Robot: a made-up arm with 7 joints.
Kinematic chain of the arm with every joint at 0, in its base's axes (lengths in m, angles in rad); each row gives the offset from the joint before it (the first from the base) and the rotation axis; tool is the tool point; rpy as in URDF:
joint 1: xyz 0 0 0.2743 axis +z
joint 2: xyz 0 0 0 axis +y
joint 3: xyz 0 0 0.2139 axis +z
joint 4: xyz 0.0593 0 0 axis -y
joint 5: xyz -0.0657 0 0.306 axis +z
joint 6: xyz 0 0 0 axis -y
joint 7: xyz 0.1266 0 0 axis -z
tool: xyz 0 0 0 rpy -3.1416 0 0
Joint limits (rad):
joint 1: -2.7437..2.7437
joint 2: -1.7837..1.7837
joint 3: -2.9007..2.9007
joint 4: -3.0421..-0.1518
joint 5: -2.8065..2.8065
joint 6: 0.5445..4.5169
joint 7: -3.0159..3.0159
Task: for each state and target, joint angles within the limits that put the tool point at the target. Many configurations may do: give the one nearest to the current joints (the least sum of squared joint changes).
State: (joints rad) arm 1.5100 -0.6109 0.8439 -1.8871 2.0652 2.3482 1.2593
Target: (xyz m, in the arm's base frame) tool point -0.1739 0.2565 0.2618
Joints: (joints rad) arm 1.5385 -0.3620 0.9341 -2.5343 2.2444 2.4581 1.2593
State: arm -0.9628 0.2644 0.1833 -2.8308 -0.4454 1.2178 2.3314
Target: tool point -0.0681 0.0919 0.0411
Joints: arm -0.8773 1.0968 0.1083 -3.0215 -0.4602 1.3838 2.3314
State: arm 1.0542 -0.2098 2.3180 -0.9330 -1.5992 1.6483 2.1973
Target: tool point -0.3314 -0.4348 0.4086
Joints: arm 1.3517 -0.3105 2.5909 -1.5646 -1.6591 1.8175 2.1973
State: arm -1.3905 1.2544 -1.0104 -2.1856 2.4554 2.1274 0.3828
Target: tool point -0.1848 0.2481 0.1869
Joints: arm -2.0700 1.5179 -1.1595 -2.5996 2.4605 2.0767 0.3828
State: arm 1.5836 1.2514 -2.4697 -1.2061 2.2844 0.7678 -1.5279
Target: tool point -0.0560 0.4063 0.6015
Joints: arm 2.3182 1.7837 -2.8120 -1.7562 2.0532 0.5445 -1.5279
